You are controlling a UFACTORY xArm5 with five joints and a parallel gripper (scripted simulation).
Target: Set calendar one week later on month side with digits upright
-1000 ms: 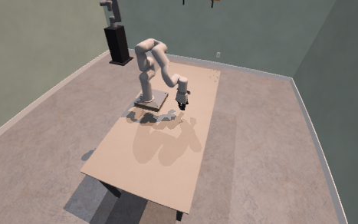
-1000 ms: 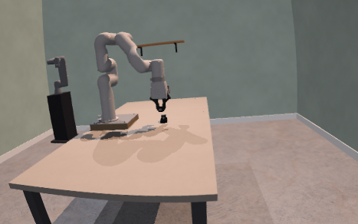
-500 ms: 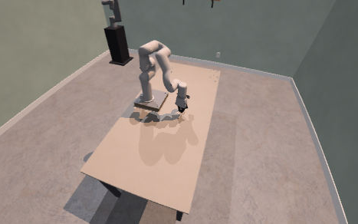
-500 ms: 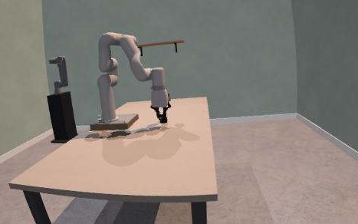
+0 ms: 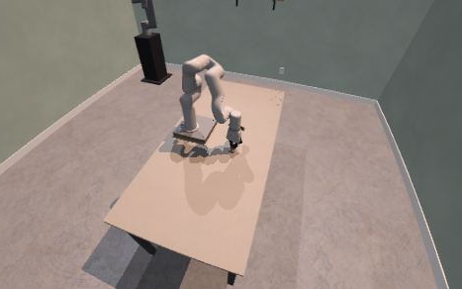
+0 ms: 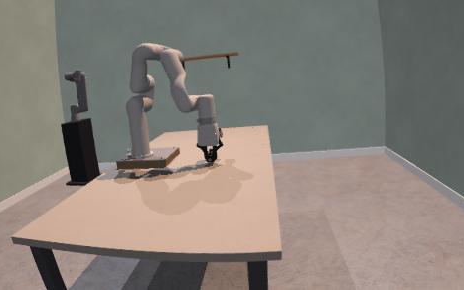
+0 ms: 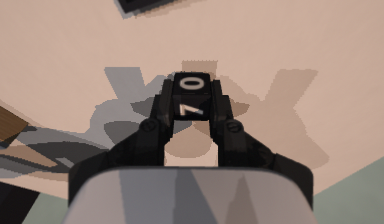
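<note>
My gripper is now 1 cm above the black cube. Round my hand: black calendar tray (10 cm to the left, 3 cm below, 1 cm behind).
</note>
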